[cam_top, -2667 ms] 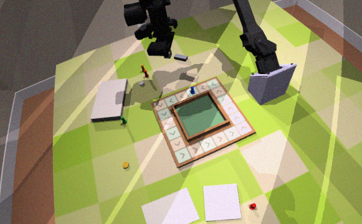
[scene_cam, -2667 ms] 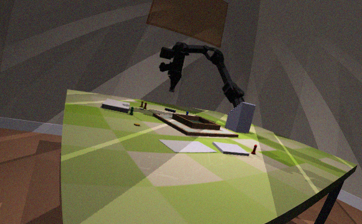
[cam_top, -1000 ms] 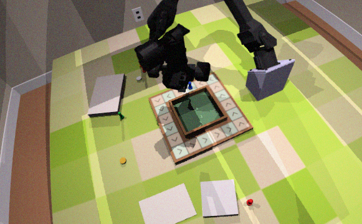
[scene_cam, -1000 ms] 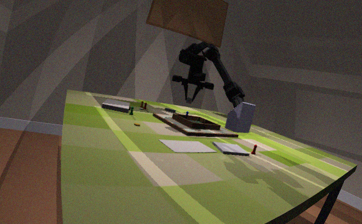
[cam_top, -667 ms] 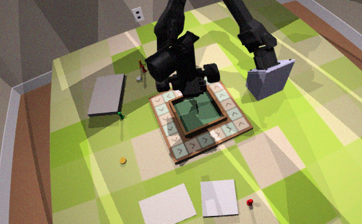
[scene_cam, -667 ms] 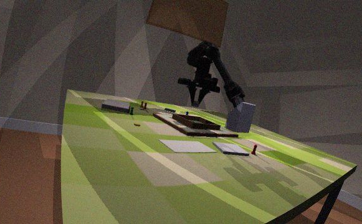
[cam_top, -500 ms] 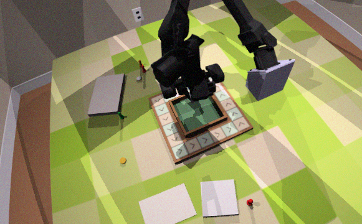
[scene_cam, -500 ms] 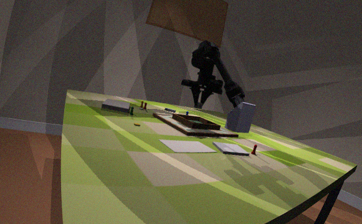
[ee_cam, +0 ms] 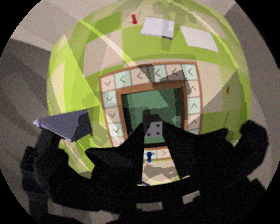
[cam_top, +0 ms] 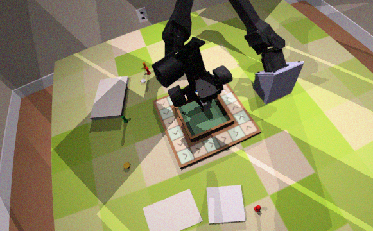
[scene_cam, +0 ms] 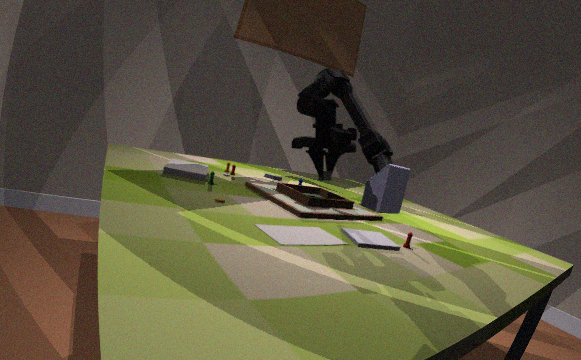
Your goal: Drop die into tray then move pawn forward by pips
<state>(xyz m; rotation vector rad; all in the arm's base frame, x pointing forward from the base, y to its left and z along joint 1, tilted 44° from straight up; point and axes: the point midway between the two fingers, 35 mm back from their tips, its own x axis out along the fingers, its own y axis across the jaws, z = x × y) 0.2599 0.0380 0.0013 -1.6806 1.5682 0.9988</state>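
Now: gripper tip 12 cm to the left of the blue pawn and 5 cm above it. The rest, counted from my gripper tip: green dice tray: 7 cm below, 1 cm to the right, 1 cm ahead; green pawn: 29 cm ahead, 9 cm to the right, 6 cm below; white die: right at my gripper tip.
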